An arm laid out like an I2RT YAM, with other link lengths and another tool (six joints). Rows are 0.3 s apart.
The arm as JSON. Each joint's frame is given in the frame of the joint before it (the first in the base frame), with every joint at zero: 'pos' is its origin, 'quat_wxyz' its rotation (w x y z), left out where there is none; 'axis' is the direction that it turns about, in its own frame. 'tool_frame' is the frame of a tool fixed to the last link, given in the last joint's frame.
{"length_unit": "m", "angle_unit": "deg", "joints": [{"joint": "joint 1", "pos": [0.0, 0.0, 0.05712], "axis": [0.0, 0.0, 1.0]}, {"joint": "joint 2", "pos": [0.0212, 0.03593, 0.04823], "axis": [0.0, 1.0, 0.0]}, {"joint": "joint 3", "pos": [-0.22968, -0.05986, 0.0], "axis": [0.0, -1.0, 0.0]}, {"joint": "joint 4", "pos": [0.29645, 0.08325, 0.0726], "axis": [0.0, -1.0, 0.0]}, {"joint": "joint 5", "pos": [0.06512, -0.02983, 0.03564], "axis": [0.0, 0.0, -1.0]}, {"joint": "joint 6", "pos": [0.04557, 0.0, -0.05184], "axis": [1.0, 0.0, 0.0]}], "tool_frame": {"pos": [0.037, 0.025, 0.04], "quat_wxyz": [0.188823, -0.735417, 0.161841, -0.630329]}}
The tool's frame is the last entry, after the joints.
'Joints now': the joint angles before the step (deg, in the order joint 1, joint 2, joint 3, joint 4, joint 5, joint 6). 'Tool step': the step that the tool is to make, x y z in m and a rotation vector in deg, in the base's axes. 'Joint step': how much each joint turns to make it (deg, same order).
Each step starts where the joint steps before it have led.
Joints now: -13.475, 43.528, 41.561, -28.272, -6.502, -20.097
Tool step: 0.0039, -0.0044, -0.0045, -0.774, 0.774, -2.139
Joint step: -0.012, 0.965, -0.044, 0.463, 2.306, 0.277
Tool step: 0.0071, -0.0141, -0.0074, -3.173, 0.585, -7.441
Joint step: 0.010, 1.259, -0.510, 1.942, 8.052, 1.033
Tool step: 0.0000, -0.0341, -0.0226, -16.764, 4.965, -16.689
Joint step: -0.042, 0.303, -3.166, 4.432, 23.191, -6.950
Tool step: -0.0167, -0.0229, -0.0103, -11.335, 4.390, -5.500
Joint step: -3.459, -5.140, -4.892, 4.344, 7.405, -11.390
